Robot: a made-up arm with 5 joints. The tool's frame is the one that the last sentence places.
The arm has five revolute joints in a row. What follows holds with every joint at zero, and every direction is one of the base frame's.
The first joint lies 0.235 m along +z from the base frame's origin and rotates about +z.
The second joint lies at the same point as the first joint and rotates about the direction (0, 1, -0.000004).
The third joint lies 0.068 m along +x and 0.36 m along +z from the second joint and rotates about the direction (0, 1, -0.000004).
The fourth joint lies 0.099 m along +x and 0.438 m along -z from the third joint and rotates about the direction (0, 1, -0.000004).
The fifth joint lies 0.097 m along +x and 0.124 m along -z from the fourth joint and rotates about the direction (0, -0.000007, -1).
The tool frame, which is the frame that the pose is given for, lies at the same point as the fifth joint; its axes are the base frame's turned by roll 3.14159, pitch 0 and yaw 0 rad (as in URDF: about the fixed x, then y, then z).
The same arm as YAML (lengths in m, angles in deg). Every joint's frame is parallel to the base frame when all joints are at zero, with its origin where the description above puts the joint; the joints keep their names.
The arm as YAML. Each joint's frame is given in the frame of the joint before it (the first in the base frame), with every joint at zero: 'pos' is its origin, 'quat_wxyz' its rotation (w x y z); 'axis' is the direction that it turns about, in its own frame. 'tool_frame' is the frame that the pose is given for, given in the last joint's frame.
length_unit: m
angle_unit: deg
joints:
  - joint: joint 1
    pos: [0.0, 0.0, 0.235]
    quat_wxyz: [1.0, 0.0, 0.0, 0.0]
    axis: "+z"
  - joint: joint 2
    pos: [0.0, 0.0, 0.0]
    quat_wxyz: [1.0, 0.0, 0.0, 0.0]
    axis: "+y"
  - joint: joint 3
    pos: [0.068, 0.0, 0.36]
    quat_wxyz: [1.0, 0.0, 0.0, 0.0]
    axis: "+y"
  - joint: joint 4
    pos: [0.099, 0.0, -0.438]
    quat_wxyz: [1.0, 0.0, 0.0, 0.0]
    axis: "+y"
  - joint: joint 5
    pos: [0.097, 0.0, -0.124]
    quat_wxyz: [1.0, 0.0, 0.0, 0.0]
    axis: "-z"
tool_frame:
  pos: [0.0, 0.0, 0.0]
  quat_wxyz: [0.000001, 1.000004, 0.0, 0.0]

